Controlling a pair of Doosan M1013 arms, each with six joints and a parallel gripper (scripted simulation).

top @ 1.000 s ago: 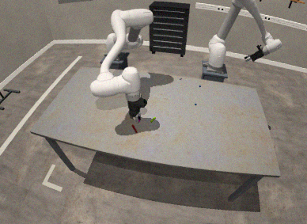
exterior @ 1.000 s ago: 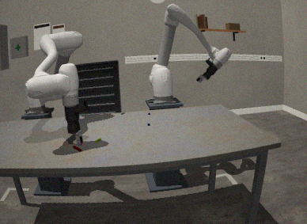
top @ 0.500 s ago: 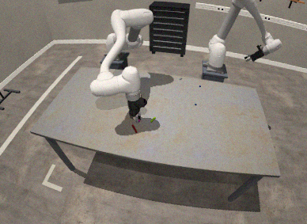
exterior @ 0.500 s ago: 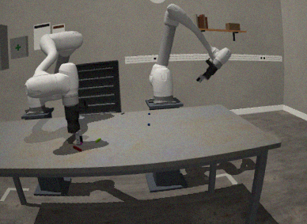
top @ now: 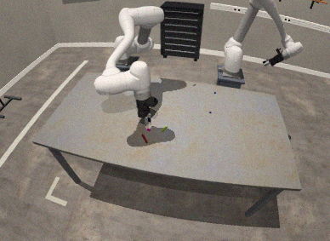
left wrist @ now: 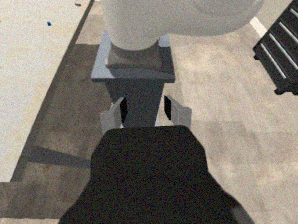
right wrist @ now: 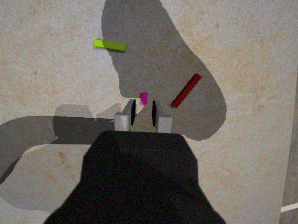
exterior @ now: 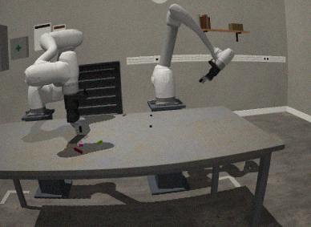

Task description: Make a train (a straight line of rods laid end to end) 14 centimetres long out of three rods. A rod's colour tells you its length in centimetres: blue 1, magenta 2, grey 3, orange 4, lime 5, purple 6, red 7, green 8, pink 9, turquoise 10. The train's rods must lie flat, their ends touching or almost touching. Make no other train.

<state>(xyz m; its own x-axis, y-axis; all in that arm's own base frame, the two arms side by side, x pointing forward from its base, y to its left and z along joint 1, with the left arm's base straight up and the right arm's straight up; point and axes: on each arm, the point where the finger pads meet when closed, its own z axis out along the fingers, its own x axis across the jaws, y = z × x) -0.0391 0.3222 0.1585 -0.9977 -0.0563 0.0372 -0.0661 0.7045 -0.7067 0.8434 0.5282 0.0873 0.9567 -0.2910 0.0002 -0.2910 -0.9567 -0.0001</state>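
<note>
My right hand is 100 mm to the right of the lime rod, 80 mm above it and 30 mm past it. The rest, counted from my right hand: small grey piece (560 mm behind, 250 mm to the left, 80 mm below); then red rod (80 mm below, 80 mm ahead, 10 mm to the right); then magenta rod (80 mm below).
</note>
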